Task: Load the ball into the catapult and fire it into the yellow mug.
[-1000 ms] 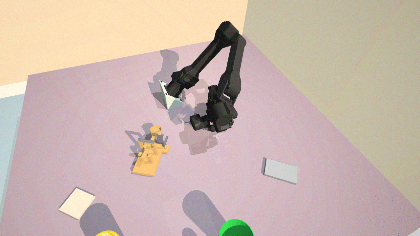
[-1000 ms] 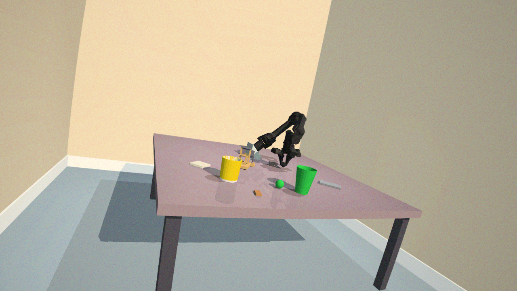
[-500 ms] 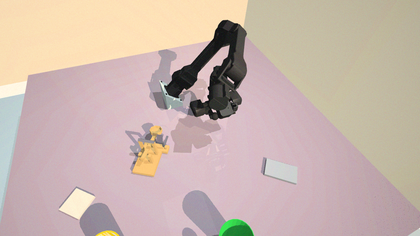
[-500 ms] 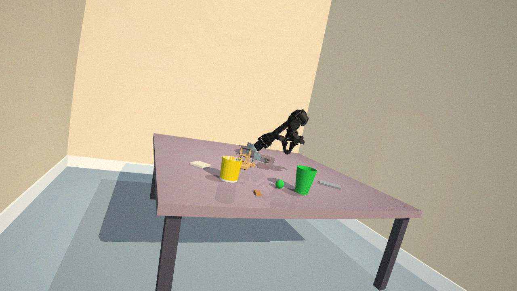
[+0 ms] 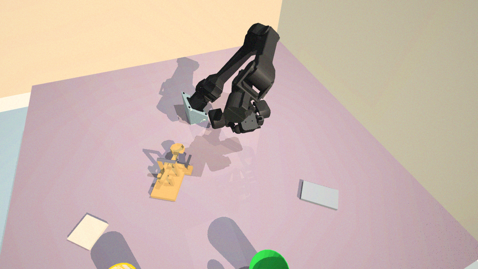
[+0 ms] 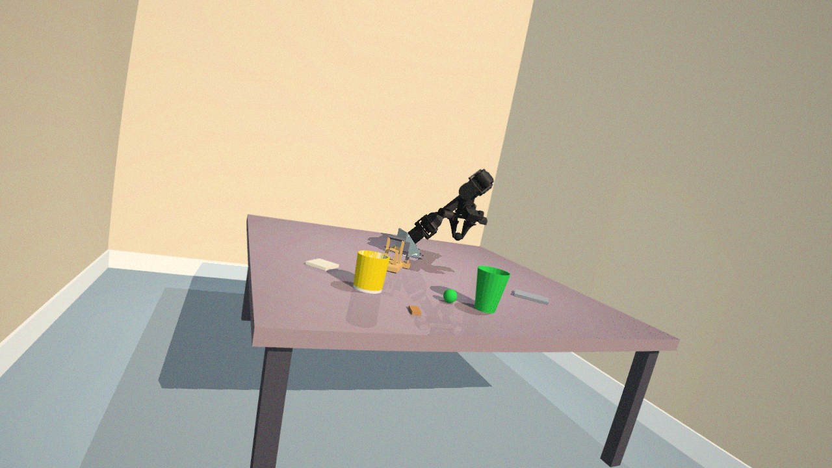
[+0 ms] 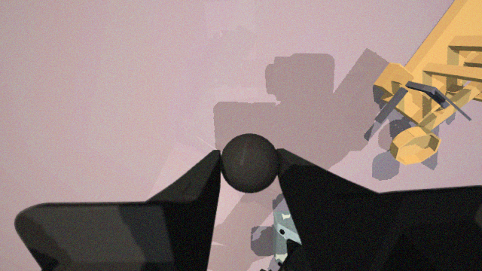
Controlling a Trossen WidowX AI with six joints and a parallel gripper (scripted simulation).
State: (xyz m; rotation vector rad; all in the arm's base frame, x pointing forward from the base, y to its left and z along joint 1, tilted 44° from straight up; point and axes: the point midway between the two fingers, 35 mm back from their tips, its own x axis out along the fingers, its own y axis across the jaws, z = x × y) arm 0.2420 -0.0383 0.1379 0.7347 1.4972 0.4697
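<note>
Now: the wooden catapult 20 mm behind my gripper tip, 220 mm to the right of it and 80 mm below it. From my gripper tip the other things lie so: green ball (350 mm ahead, 220 mm to the right, 110 mm below); grey slab (280 mm ahead, 170 mm to the left, 130 mm below); black ball (10 mm above).
</note>
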